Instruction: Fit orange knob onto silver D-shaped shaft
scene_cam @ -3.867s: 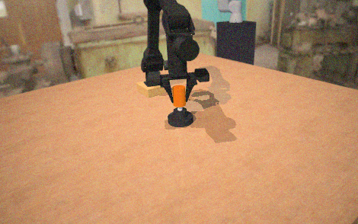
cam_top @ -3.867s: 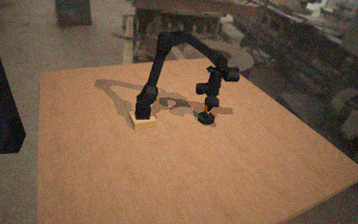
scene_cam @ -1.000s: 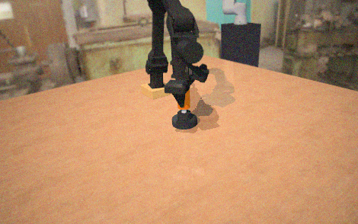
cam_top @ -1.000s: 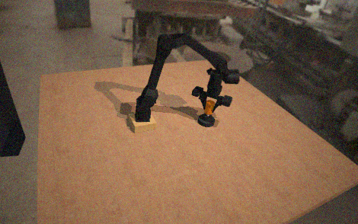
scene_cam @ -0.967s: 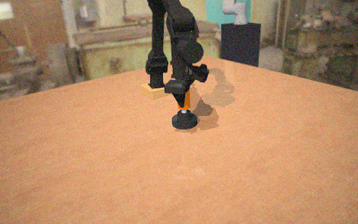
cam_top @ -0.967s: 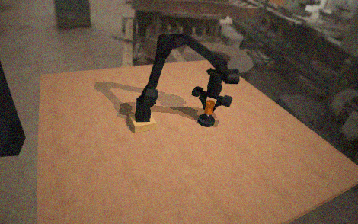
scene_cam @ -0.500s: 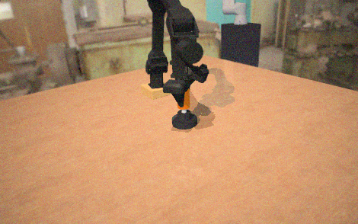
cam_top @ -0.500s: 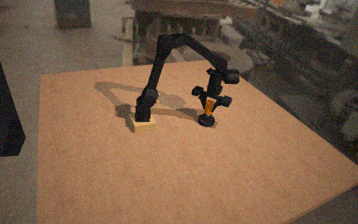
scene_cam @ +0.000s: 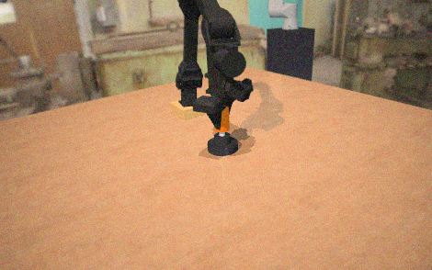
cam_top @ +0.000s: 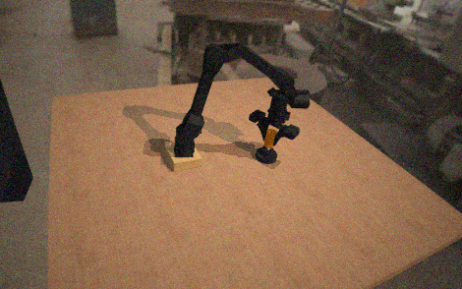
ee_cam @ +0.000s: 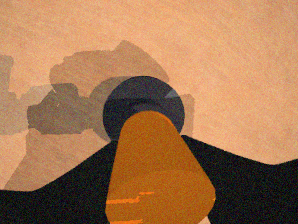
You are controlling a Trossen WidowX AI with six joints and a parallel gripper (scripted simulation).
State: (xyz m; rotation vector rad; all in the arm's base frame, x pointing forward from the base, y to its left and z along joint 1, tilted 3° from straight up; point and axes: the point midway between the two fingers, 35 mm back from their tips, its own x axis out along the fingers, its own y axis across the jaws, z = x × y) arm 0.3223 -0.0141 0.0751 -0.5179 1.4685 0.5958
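My gripper tip is 30 mm below the orange knob. Round my gripper tip: round pedestal (40 mm below).
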